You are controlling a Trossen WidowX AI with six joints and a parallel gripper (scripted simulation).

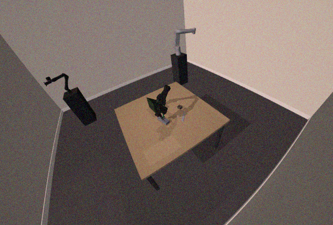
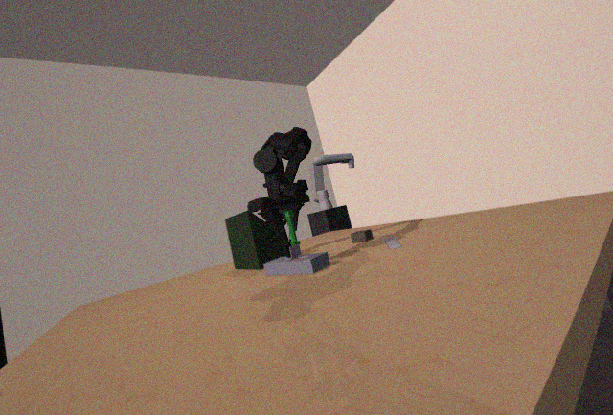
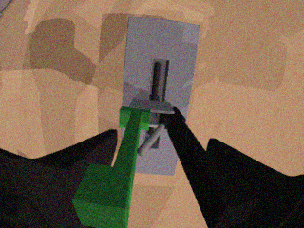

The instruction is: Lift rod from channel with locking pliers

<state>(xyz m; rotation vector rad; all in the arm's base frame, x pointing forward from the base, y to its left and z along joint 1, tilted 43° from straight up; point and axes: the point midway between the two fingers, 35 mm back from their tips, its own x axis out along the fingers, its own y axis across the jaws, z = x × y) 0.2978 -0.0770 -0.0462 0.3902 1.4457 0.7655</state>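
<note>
The dark handle is 20 mm to the right of my gripper tip. Also, from my gripper tip: grey channel block: 80 mm below; then grey piece: 290 mm to the left, 100 mm below, 100 mm ahead; then dark rod: 90 mm below, 10 mm to the left.
</note>
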